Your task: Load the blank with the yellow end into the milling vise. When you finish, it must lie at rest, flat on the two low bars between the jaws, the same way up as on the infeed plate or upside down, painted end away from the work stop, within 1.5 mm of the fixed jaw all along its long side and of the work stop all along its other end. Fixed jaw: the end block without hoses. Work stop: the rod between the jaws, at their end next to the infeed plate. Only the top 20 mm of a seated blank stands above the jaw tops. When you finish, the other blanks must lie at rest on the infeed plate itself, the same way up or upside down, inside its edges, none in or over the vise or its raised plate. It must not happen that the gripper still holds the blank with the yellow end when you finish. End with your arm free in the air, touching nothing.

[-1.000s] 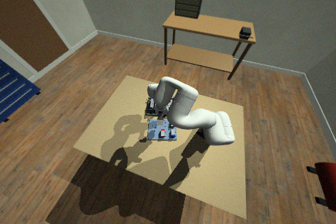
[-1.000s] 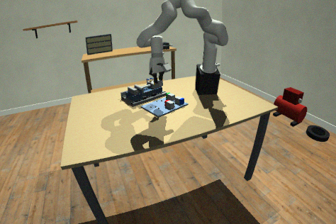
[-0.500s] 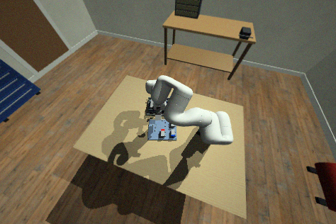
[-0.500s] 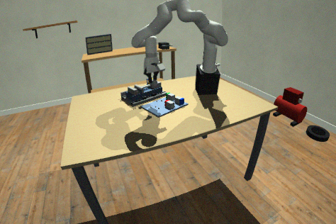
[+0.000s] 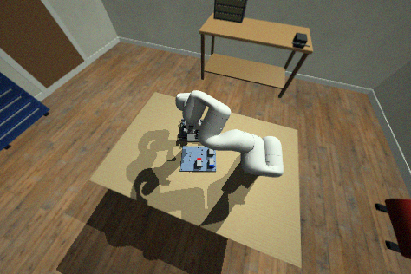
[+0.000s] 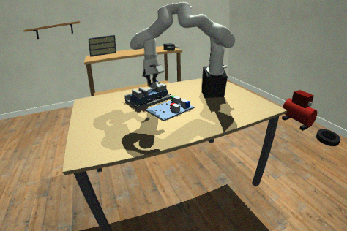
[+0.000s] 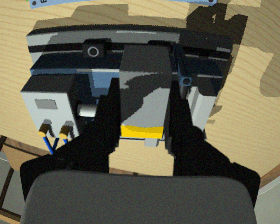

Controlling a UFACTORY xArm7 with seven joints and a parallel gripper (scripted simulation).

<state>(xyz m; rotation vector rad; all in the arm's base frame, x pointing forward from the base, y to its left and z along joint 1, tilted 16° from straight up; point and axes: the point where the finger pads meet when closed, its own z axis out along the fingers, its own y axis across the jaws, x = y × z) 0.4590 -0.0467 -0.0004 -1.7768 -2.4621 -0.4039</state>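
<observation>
The fixed jaw is 10 cm ahead of my hand, 9 cm below it and 6 cm to the right of it. Round my hand: dark work stop rod 8 cm below, 6 cm ahead, 3 cm to the right; then yellow-ended blank 2 cm below; then green-ended blank 15 cm behind, 14 cm below, 4 cm to the left.
</observation>
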